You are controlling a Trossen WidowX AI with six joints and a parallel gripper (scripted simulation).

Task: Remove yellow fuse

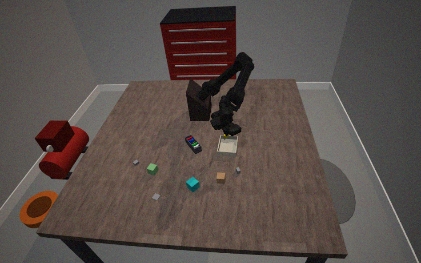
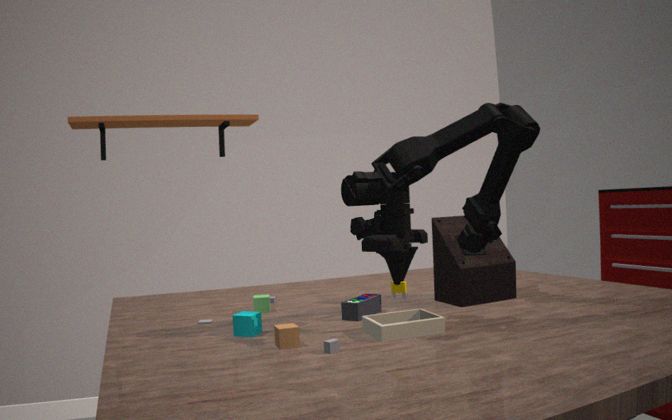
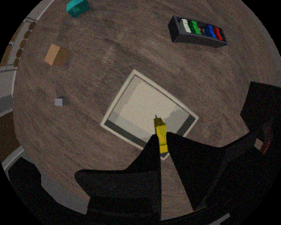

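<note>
The yellow fuse is 10 mm below my gripper tip. From my gripper tip the other things lie so: green cube: 350 mm to the right, 210 mm ahead, 80 mm below; tray: 90 mm below, 10 mm to the left; teal cube: 280 mm ahead, 130 mm to the right, 70 mm below.
</note>
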